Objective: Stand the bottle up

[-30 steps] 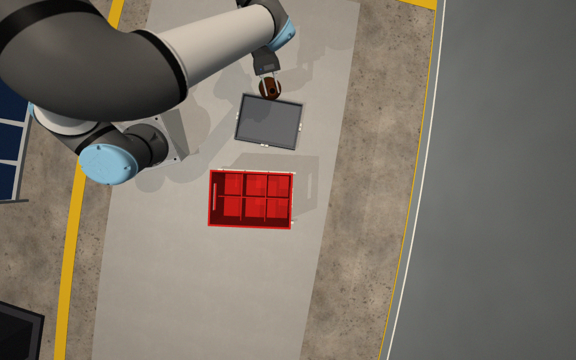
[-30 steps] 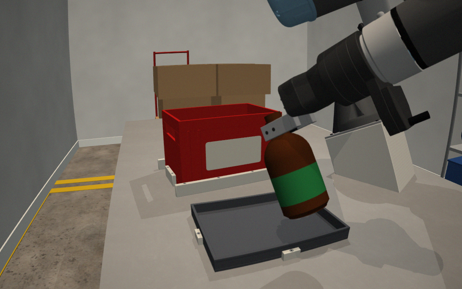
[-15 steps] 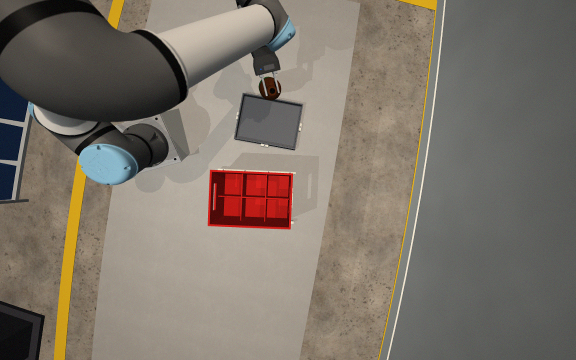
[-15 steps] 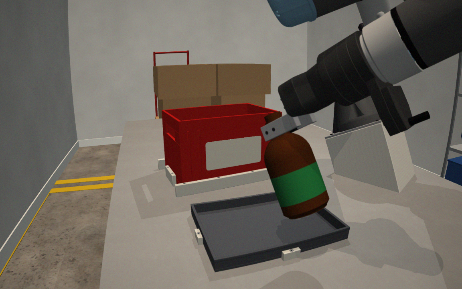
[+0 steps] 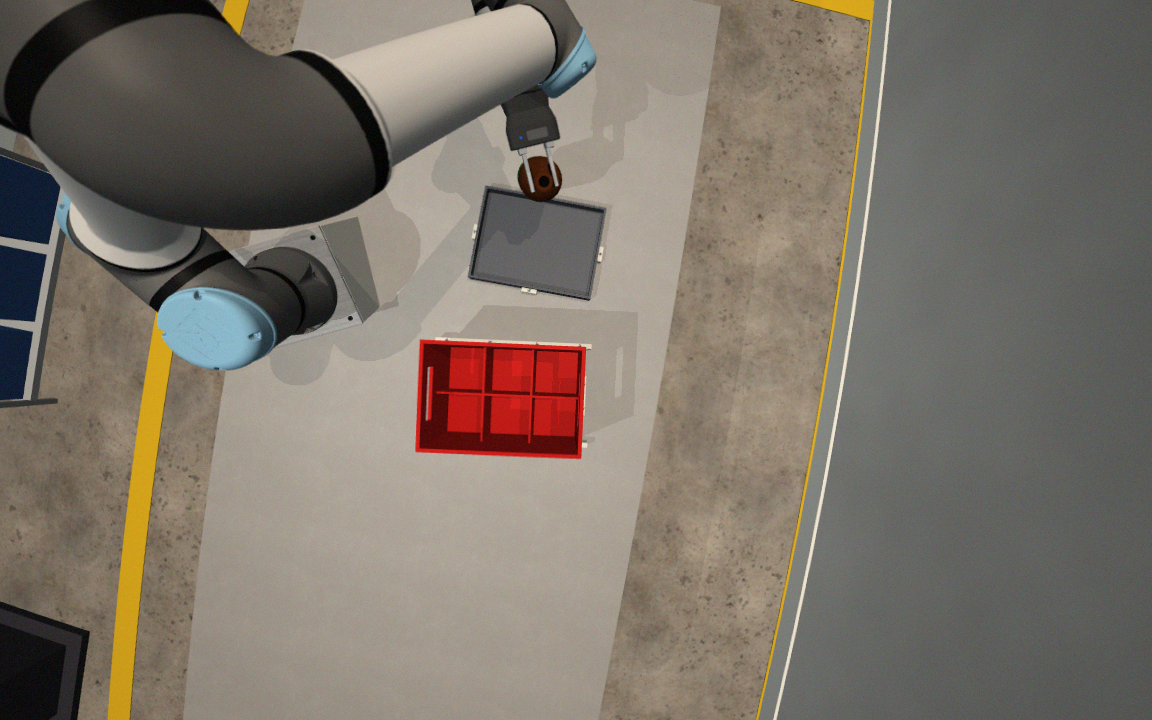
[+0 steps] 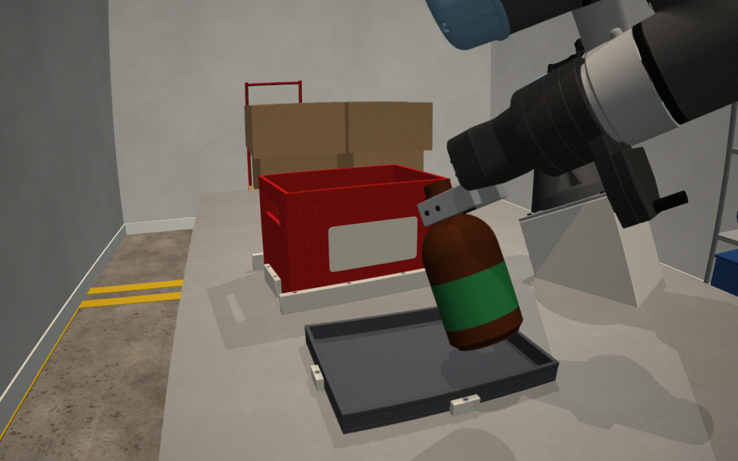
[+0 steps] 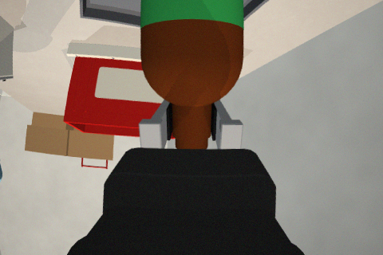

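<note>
Now: the bottle 10 mm behind my hand, 20 mm to the left of it and 50 mm below it. The rest, counted from my hand: red crate (20 mm ahead, 360 mm to the right, 120 mm below); then dark grey tray (50 mm to the right, 190 mm below).
</note>
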